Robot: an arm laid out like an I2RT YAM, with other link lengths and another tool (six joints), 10 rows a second.
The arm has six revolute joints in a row. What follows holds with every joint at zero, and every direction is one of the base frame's.
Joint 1 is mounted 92.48 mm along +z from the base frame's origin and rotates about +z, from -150.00 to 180.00 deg.
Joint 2 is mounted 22.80 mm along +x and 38.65 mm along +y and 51.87 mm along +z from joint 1 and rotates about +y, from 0.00 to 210.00 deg.
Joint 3 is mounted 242.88 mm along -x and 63.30 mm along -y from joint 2 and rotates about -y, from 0.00 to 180.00 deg.
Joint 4 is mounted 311.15 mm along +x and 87.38 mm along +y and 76.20 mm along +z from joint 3 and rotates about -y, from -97.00 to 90.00 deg.
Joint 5 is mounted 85.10 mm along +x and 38.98 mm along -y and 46.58 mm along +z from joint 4 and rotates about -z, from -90.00 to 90.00 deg.
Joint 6 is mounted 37.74 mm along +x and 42.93 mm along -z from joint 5 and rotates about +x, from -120.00 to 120.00 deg.
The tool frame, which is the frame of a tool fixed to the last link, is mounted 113.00 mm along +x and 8.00 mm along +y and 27.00 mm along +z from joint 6; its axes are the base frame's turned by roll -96.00, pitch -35.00 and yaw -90.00 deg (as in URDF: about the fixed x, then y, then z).
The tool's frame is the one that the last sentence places.
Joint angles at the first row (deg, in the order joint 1, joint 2, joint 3, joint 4, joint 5, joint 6):
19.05 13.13 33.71 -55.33 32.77 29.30
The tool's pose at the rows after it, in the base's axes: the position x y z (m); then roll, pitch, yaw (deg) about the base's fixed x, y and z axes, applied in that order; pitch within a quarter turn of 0, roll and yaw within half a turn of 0:
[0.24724 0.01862 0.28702 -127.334 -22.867 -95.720]
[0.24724 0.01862 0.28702 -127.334 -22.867 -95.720]
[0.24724 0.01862 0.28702 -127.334 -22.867 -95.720]
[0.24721 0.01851 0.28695 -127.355 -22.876 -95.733]
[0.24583 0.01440 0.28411 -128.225 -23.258 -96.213]
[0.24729 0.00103 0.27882 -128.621 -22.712 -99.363]
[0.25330 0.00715 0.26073 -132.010 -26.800 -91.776]
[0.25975 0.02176 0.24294 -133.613 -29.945 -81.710]
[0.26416 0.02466 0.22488 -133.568 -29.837 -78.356]
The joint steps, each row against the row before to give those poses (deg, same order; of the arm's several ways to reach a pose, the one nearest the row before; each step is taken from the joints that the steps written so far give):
0.00 0.00 0.00 0.00 0.01 0.00
0.00 0.00 0.00 0.00 0.00 0.00
0.00 0.00 0.00 0.00 0.00 0.00
-0.02 -0.01 0.00 -0.02 -0.01 0.00
-0.83 -0.06 0.01 -0.94 0.00 -0.02
-3.33 -0.20 -0.79 0.15 -0.39 0.61
-2.66 -1.92 -3.02 1.11 -5.46 -8.63
-2.34 -4.05 -4.52 2.52 -7.87 -9.86
-2.71 -3.84 -4.51 1.66 -5.14 -3.41

